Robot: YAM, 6 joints.
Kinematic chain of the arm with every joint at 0, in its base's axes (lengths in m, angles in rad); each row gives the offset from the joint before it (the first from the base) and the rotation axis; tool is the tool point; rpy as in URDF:
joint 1: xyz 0 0 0.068 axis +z
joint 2: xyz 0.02 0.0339 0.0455 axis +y
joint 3: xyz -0.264 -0.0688 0 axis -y
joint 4: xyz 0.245 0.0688 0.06 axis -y
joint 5: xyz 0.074 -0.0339 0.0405 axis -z
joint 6: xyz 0.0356 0 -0.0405 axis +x
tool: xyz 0 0 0 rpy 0 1.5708 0
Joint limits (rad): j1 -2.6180..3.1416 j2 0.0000..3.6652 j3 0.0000..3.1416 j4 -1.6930..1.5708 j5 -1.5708..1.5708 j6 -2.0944..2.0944
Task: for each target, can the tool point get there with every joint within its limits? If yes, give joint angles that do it. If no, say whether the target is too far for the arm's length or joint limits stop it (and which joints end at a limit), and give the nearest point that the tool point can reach.
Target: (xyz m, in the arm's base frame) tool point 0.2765 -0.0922 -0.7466
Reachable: no: too far | nearest point 0.2560 -0.0854 -0.3797 | short by 0.368 m
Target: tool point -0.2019 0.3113 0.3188
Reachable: yes | joints 2.2102 1.6003 1.0824 0.6228 0.7304 -0.1234
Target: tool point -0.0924 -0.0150 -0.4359
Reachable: no: joint limits stop it (at a limit: joint 1, joint 2) | nearest point -0.1219 -0.0044 -0.3571 | short by 0.085 m
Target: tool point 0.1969 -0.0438 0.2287
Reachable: yes | joints -0.3451 1.4262 0.9809 -1.4207 -0.7924 -0.9150
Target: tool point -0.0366 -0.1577 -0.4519
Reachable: no: joint limits stop it (at a limit: joint 2) | nearest point -0.0402 -0.1730 -0.3733 | short by 0.080 m
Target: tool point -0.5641 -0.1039 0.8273
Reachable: no: too far | nearest point -0.3983 -0.0114 0.6097 | short by 0.289 m
